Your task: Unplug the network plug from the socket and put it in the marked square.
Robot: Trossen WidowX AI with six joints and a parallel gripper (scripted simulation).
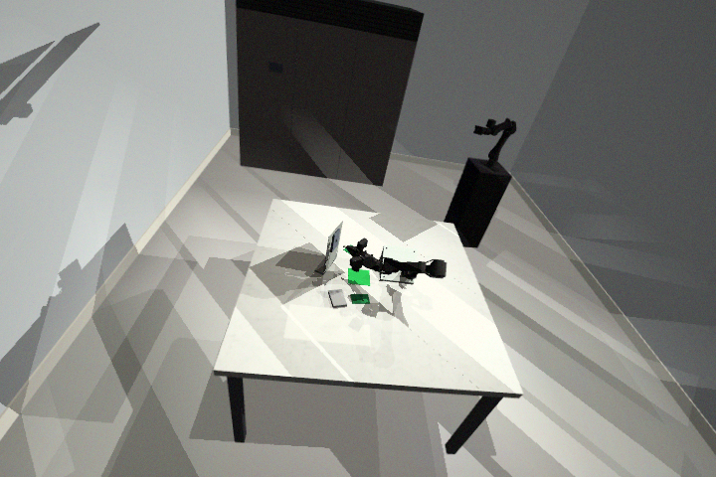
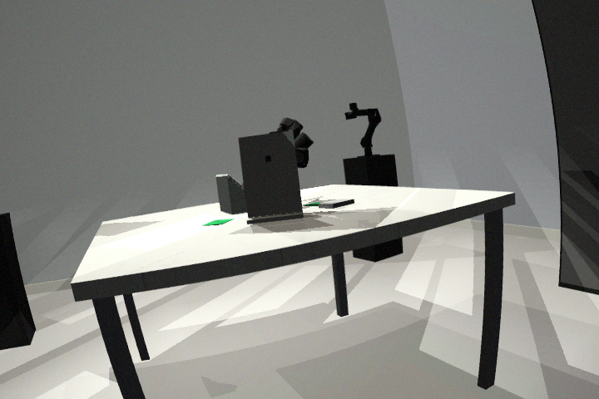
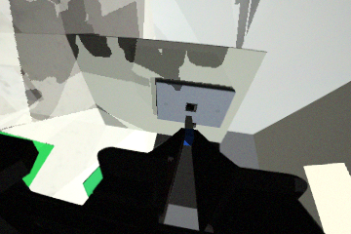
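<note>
The bright green square is 180 mm below my gripper tip, 90 mm behind it and 30 mm to the left of it. Round my gripper tip: flat grey device: 200 mm to the left, 180 mm below, 40 mm ahead; then upright socket panel: 70 mm ahead, 60 mm below, 50 mm to the right; then blue network plug: right at my gripper tip.
</note>
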